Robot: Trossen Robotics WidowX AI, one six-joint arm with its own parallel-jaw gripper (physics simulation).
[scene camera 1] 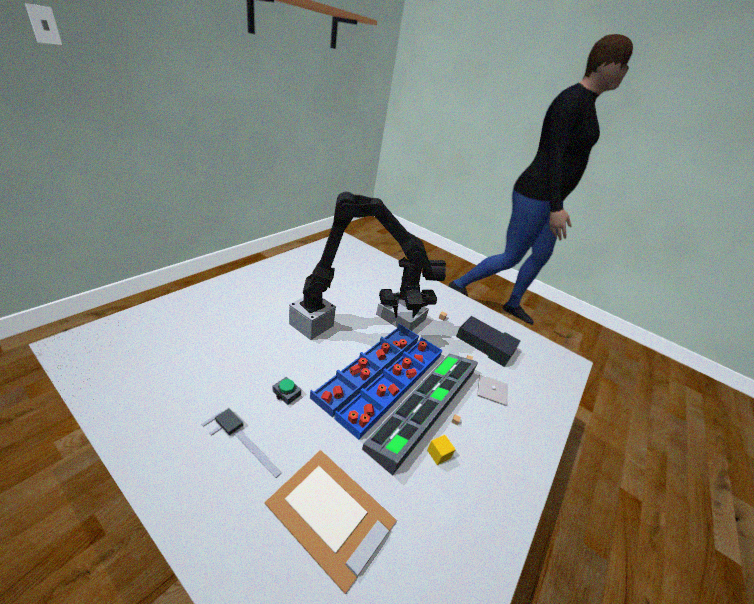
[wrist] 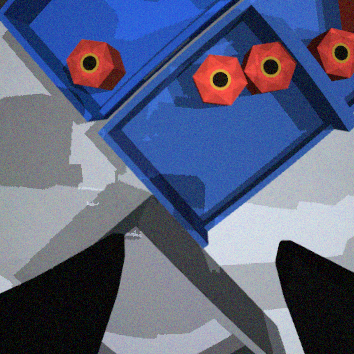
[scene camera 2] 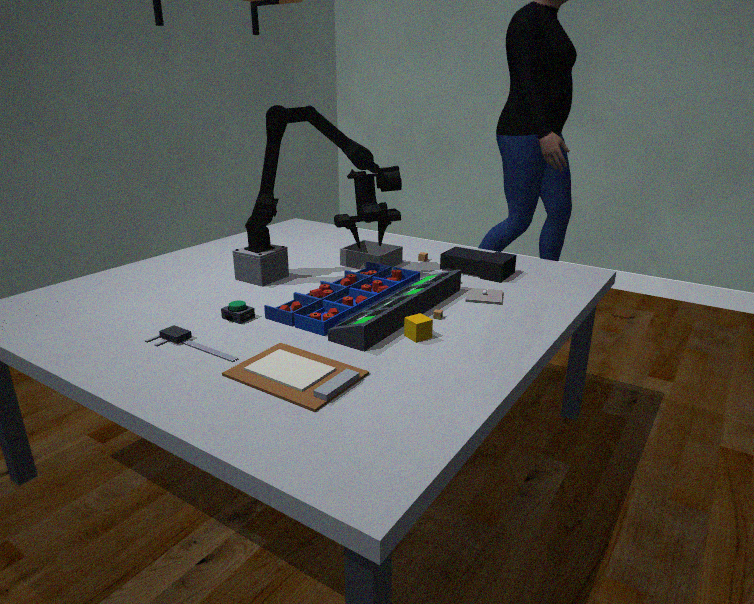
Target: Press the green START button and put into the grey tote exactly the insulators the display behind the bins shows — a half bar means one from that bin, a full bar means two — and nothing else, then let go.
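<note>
Blue bins point(scene camera 1: 349, 424) point(scene camera 2: 308, 322) point(wrist: 165, 145) stand in two rows and hold red insulators point(scene camera 1: 353, 416) point(wrist: 220, 80). The dark display point(scene camera 1: 377, 447) point(scene camera 2: 352, 336) beside them shows three green areas; the one at the far end is larger than the others. The green START button point(scene camera 1: 286, 385) point(scene camera 2: 237, 305) is on the near-left side. The grey tote point(scene camera 1: 416, 320) point(scene camera 2: 387, 256) point(wrist: 200, 272) stands by the far end of the bins. My gripper point(scene camera 1: 405, 312) point(scene camera 2: 370, 245) point(wrist: 201, 248) is open and empty, pointing down over the tote. The tote's inside shows partly in the wrist view.
A black box point(scene camera 1: 487, 341) point(scene camera 2: 478, 262) stands right of the tote. A yellow cube point(scene camera 1: 441, 449) point(scene camera 2: 417, 327), small tan cubes and a pale plate point(scene camera 1: 492, 391) lie beyond the display. A caliper point(scene camera 1: 258, 453) and clipboard point(scene camera 1: 284, 502) lie in front. A person point(scene camera 1: 560, 144) stands behind the table.
</note>
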